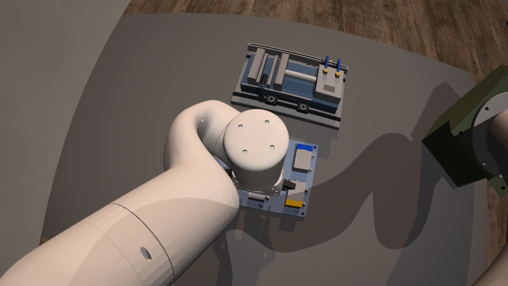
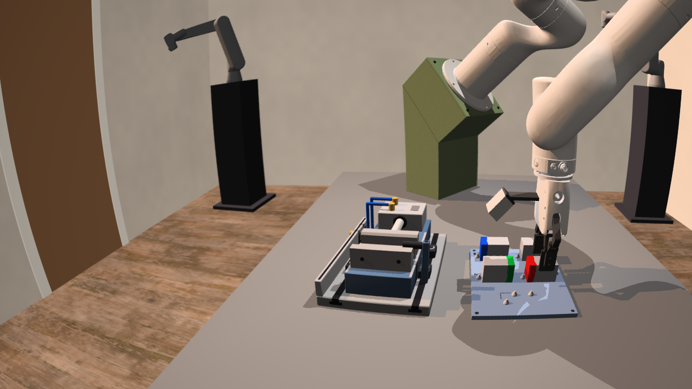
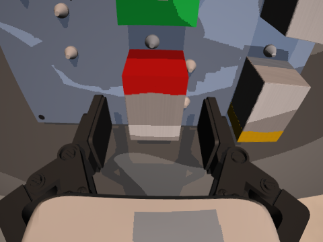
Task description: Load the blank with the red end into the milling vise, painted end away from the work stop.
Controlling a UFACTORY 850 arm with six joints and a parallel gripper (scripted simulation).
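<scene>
Now: the red-ended blank 30 mm below my hand. Round my hand: infeed plate (50 mm below, 40 mm to the right); yellow-ended blank (90 mm behind, 30 mm below); green-ended blank (90 mm to the right, 30 mm below).
</scene>
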